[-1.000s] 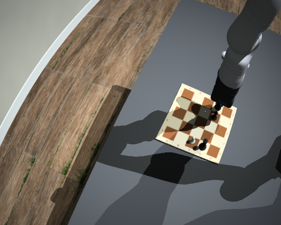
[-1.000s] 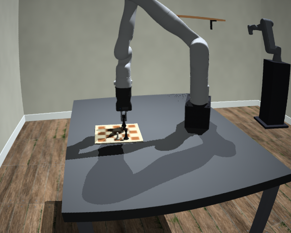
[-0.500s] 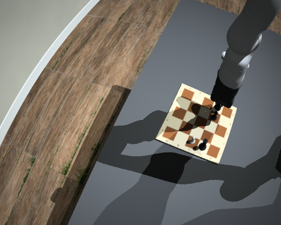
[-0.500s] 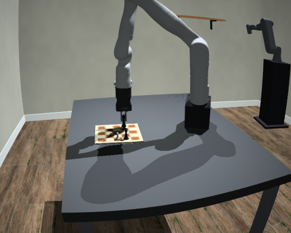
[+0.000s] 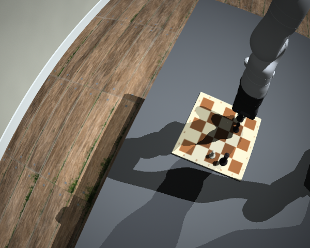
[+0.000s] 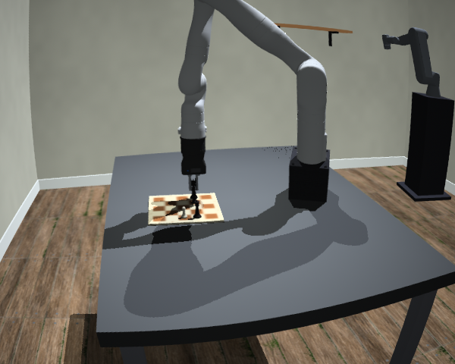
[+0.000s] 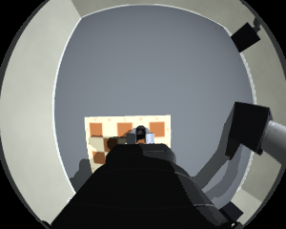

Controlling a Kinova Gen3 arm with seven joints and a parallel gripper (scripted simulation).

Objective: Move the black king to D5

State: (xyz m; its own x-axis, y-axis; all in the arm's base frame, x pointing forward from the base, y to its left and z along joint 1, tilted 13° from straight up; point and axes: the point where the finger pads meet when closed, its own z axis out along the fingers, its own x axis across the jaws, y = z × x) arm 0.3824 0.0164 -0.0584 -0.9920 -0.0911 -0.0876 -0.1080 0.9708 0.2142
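Right now the black king is 1 cm below my hand. From my hand the other things lie so: white pawn 15 cm to the left, 3 cm below, 2 cm ahead; then black pawn 4 cm to the left, 2 cm below; then chessboard 8 cm to the left, 5 cm below, 3 cm ahead.
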